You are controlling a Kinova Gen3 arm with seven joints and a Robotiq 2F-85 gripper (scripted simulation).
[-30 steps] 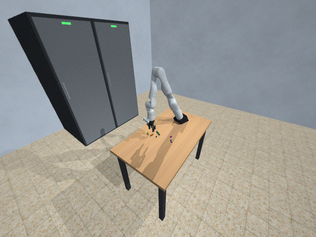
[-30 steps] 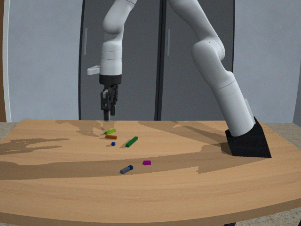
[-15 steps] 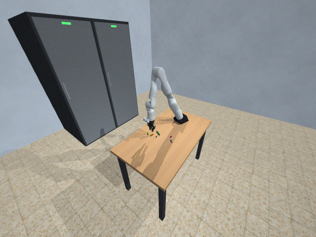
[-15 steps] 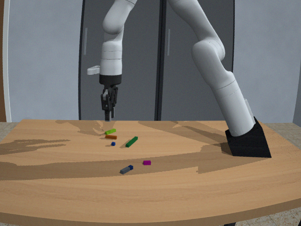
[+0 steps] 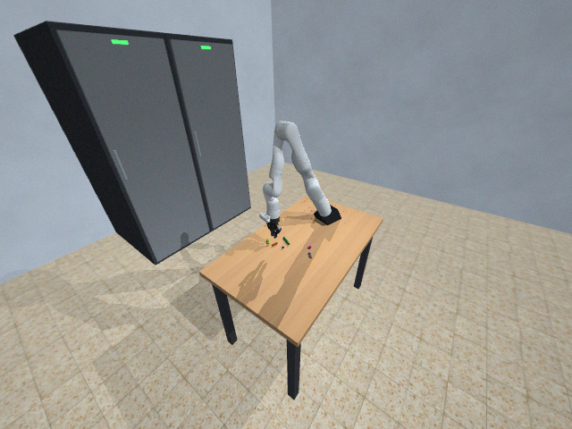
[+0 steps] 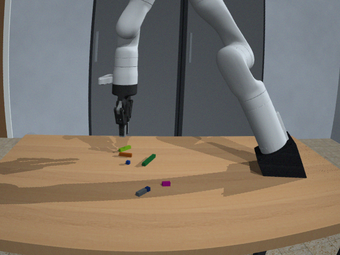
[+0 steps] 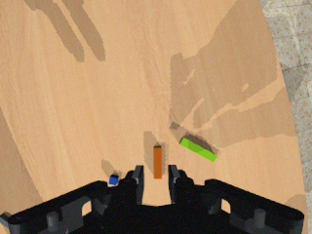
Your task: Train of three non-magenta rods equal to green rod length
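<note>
The orange rod is 80 mm below my hand and 10 mm behind it. Also, from my hand: green rod 80 mm below, 60 mm to the left, 60 mm behind; then lime rod 80 mm below, 50 mm to the right, 20 mm behind; then magenta rod 220 mm to the left, 80 mm below, 60 mm behind.
</note>
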